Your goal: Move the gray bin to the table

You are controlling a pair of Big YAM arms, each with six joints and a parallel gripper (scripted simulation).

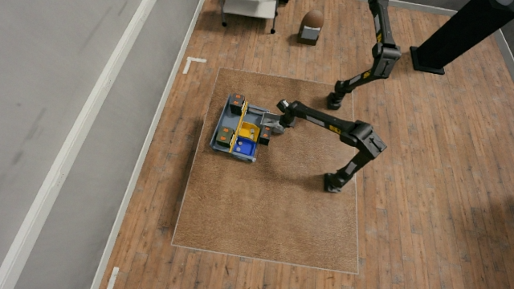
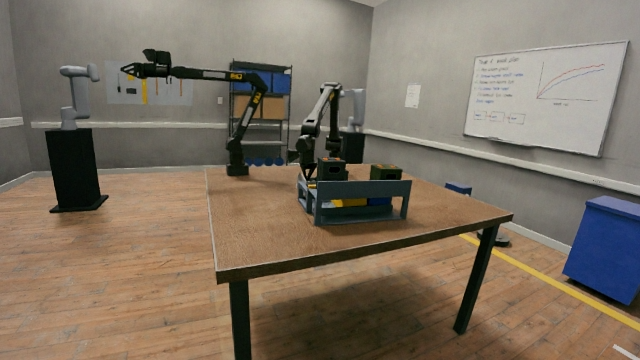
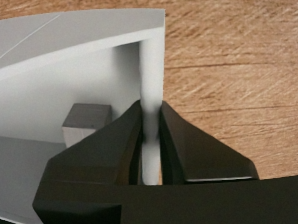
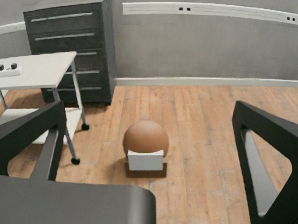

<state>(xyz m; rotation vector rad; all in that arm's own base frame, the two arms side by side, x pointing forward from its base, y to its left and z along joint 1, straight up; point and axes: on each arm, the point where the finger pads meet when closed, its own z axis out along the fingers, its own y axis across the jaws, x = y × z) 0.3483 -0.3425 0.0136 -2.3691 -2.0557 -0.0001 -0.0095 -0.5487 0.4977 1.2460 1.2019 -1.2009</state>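
Now: the gray open bin 8 cm ahead of my left hand and 1 cm to the right of it. The rest, counted from my left hand: blue-gray shelf (29 cm ahead, 8 cm to the left, 1 cm above); then yellow bin (26 cm ahead, 8 cm to the left, 1 cm below); then blue bin (27 cm ahead, 19 cm to the left, 1 cm below).
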